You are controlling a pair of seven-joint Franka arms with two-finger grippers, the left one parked.
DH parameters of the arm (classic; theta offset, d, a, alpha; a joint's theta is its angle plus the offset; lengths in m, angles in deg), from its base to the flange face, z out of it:
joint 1: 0 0.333 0 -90
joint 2: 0 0 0 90
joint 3: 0 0.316 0.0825 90
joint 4: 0 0 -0.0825 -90
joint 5: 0 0.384 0 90
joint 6: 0 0 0.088 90
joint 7: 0 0.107 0 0
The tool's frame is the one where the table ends.
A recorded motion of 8 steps. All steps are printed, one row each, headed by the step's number.
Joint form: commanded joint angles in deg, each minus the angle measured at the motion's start. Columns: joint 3, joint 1, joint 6, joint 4, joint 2, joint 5, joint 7.
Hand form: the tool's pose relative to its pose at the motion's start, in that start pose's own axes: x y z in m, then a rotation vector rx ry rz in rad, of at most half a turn. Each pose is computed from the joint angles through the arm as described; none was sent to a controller.
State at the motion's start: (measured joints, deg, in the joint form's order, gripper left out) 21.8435 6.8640 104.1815 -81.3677 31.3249 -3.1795 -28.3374
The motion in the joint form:
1: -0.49 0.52 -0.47 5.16 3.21 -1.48 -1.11
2: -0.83 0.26 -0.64 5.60 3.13 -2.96 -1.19
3: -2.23 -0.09 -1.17 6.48 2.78 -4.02 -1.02
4: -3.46 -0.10 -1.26 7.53 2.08 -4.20 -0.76
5: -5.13 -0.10 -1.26 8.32 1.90 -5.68 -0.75
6: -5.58 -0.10 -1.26 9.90 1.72 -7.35 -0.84
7: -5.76 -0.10 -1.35 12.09 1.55 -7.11 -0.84
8: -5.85 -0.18 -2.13 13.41 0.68 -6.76 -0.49
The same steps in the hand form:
1: 0.0100 0.0167 -0.0051 -0.0234 0.0186 -0.0155
2: 0.0057 0.0244 -0.0097 -0.0509 0.0102 -0.0124
3: -0.0049 0.0406 -0.0203 -0.0828 0.0040 0.0156
4: -0.0116 0.0498 -0.0368 -0.1108 0.0185 0.0396
5: -0.0215 0.0652 -0.0455 -0.1522 0.0101 0.0618
6: -0.0244 0.0713 -0.0614 -0.1965 0.0175 0.0645
7: -0.0245 0.0731 -0.0819 -0.2162 0.0513 0.0717
8: -0.0278 0.0707 -0.1022 -0.2278 0.0729 0.0840

